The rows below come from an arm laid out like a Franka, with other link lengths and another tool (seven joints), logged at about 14 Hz.
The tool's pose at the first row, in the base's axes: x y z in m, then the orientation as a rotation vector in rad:
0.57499 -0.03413 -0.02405 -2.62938 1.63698 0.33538
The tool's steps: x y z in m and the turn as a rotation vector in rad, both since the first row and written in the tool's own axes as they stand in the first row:
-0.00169 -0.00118 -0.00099 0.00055 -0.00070 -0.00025
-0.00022 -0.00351 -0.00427 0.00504 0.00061 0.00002
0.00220 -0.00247 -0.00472 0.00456 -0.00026 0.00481
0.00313 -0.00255 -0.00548 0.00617 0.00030 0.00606
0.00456 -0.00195 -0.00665 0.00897 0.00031 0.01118
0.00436 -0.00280 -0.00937 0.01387 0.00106 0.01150
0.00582 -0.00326 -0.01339 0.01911 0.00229 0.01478
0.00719 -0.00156 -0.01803 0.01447 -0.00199 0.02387
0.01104 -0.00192 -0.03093 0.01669 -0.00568 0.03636
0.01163 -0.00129 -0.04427 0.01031 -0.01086 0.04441
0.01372 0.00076 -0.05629 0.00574 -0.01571 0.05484
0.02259 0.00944 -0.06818 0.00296 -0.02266 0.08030
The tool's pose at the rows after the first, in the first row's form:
0.57549 -0.03224 -0.02286 -2.62875 1.63629 0.33575
0.57874 -0.03294 -0.02016 -2.62611 1.63584 0.33004
0.57891 -0.03561 -0.02010 -2.62243 1.64226 0.33172
0.57951 -0.03650 -0.01954 -2.62070 1.64370 0.32960
0.57978 -0.03819 -0.01863 -2.61493 1.64993 0.32721
0.58091 -0.03800 -0.01601 -2.61162 1.64924 0.32185
0.58261 -0.03963 -0.01241 -2.60617 1.65262 0.31568
0.58246 -0.04223 -0.00799 -2.60023 1.66500 0.32551
0.58658 -0.04721 0.00382 -2.58711 1.68019 0.32850
0.58851 -0.04982 0.01679 -2.58248 1.69131 0.34100
0.58959 -0.05421 0.02830 -2.57486 1.70519 0.35152
0.58764 -0.06754 0.03897 -2.55292 1.73799 0.36343

